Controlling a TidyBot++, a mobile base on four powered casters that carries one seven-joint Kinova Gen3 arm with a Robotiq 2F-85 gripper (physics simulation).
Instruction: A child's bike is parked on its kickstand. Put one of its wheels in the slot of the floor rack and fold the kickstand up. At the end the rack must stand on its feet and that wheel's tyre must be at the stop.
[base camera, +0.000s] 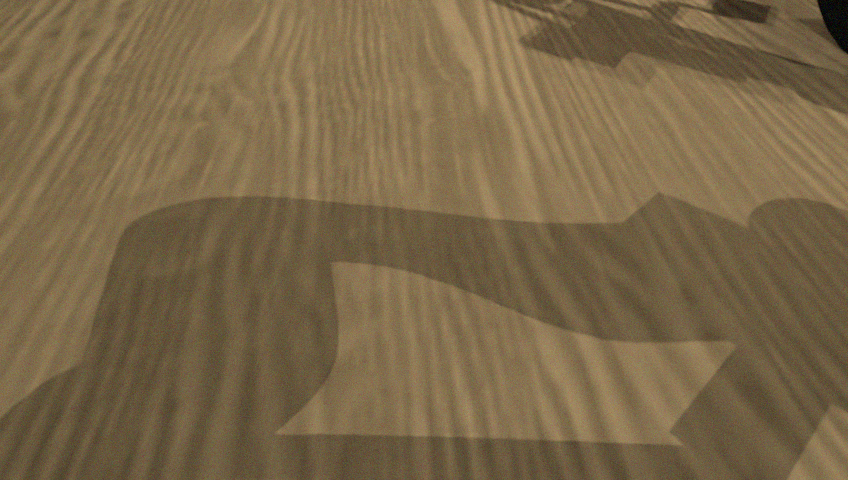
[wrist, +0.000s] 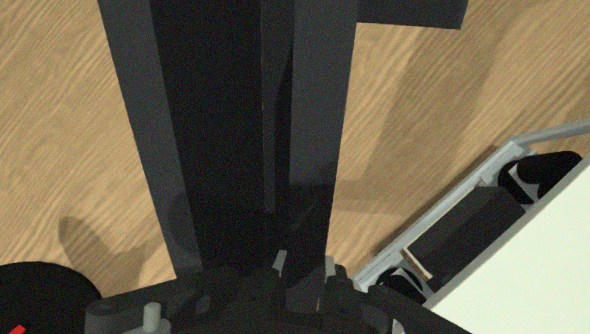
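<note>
The floor rack is a long dark grey channel with raised side walls and a narrow slot. It runs from the top of the wrist view down to the fingers, and a crosspiece sticks out at upper right. My gripper is shut on one of its side walls. Whether its feet touch the floor cannot be told. The bike's black wheel shows in part at the lower left of the wrist view, apart from the rack, with a bit of red frame. Its kickstand is not visible in the wrist view. The rack does not show in the base view.
My base, pale-topped with a grey frame and black casters, is at the lower right of the wrist view, close to the rack. A black rounded thing shows at the base view's top right edge. Broad arm-like shadows cross the wooden floor.
</note>
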